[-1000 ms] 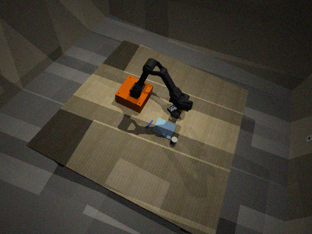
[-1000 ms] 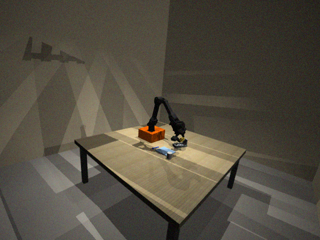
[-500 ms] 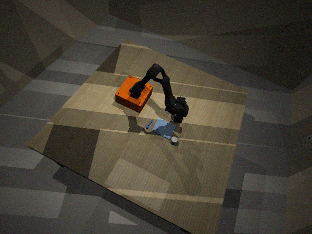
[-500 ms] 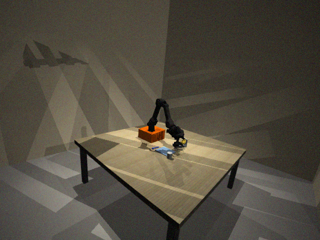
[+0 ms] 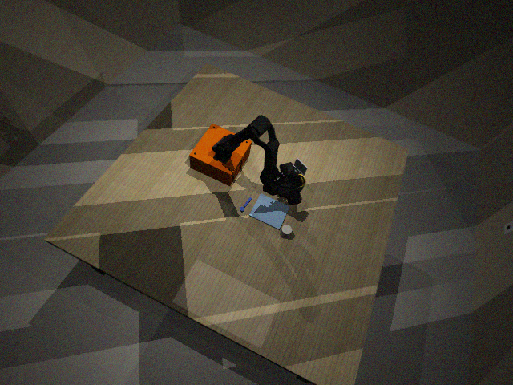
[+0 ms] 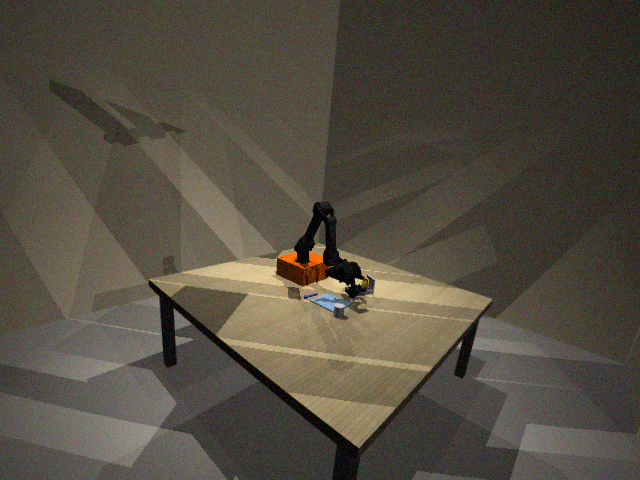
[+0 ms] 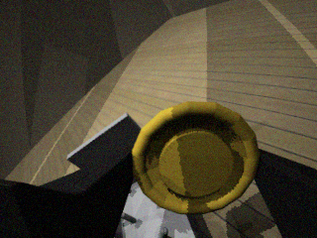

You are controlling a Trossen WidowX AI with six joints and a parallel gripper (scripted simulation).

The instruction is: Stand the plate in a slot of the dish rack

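My gripper tip is now 6 cm past the grey dish rack, 3 cm to the right of it and 5 cm above it. Also, from my gripper tip: light blue mat: 7 cm behind, 18 cm to the right, 7 cm below; white cup: 3 cm ahead, 25 cm to the right, 5 cm below; yellow plate: 1 cm to the right.
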